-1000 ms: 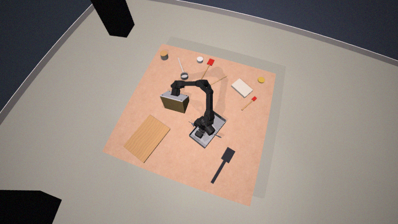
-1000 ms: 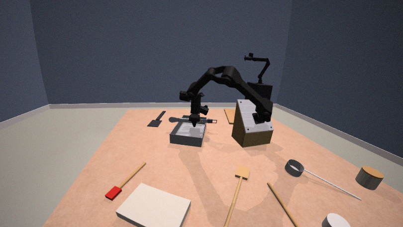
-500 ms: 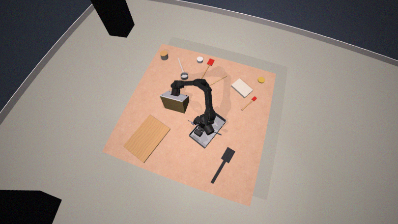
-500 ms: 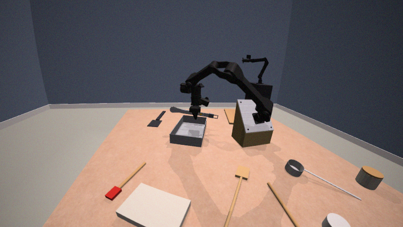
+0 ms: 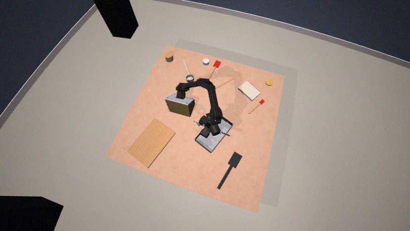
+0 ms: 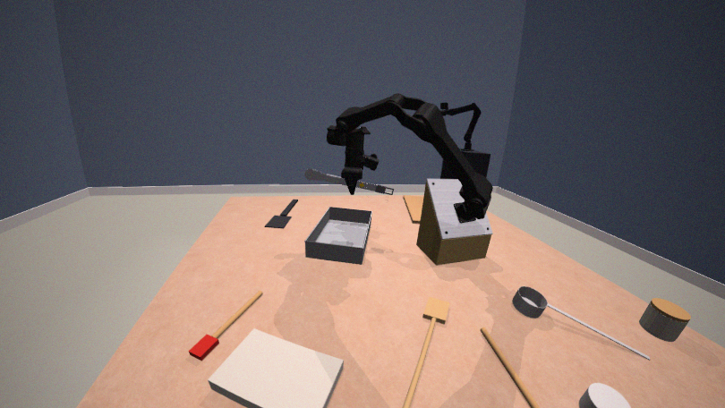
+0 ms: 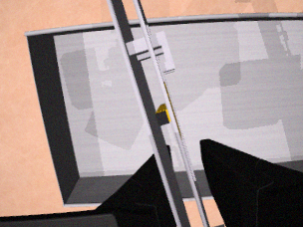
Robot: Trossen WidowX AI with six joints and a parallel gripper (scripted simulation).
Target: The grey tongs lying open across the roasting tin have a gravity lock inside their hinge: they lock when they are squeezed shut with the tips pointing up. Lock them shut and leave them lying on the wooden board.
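Right now the yellow slider is 30 mm behind my gripper tip and 30 mm above it. From my gripper tip the other things lie so: roasting tin 130 mm below, 30 mm to the left, 30 mm ahead; then wooden board 460 mm behind, 170 mm to the right, 140 mm below; then black spatula 230 mm to the right, 220 mm ahead, 150 mm below.
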